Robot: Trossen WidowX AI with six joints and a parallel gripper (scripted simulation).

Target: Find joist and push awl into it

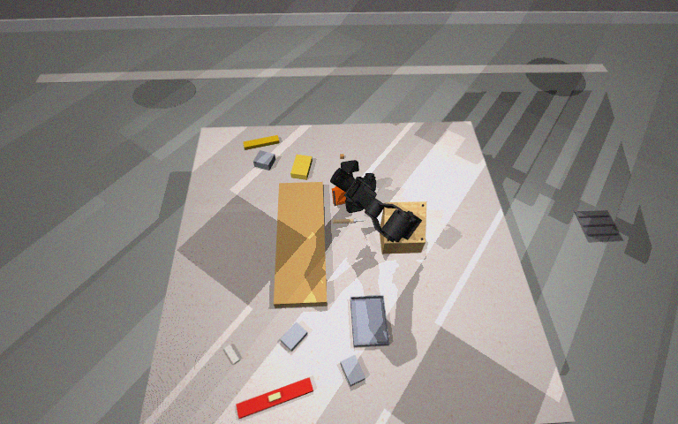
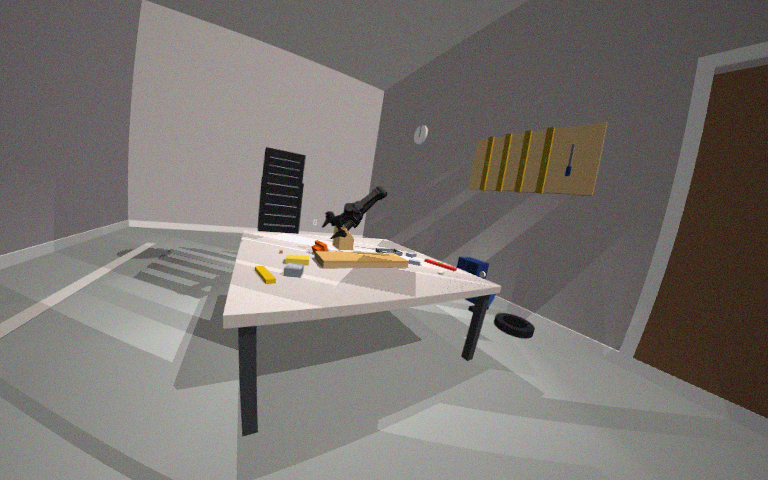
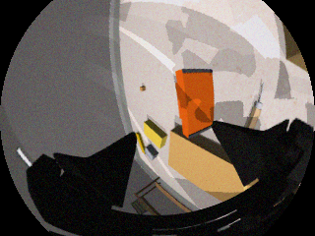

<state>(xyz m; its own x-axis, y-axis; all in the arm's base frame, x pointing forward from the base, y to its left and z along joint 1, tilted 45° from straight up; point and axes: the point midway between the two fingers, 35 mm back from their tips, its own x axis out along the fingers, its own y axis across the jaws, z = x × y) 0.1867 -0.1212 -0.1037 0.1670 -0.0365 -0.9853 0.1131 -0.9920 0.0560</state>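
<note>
My gripper tip is now 20 mm short of the stud finder, 40 mm to the left of it and 100 mm above it. The rest, counted from my gripper tip: green square 30 mm ahead, 50 mm to the right, 110 mm below; then grey block 350 mm ahead, 230 mm to the right, 110 mm below; then awl 20 mm behind, 90 mm to the left, 120 mm below.
</note>
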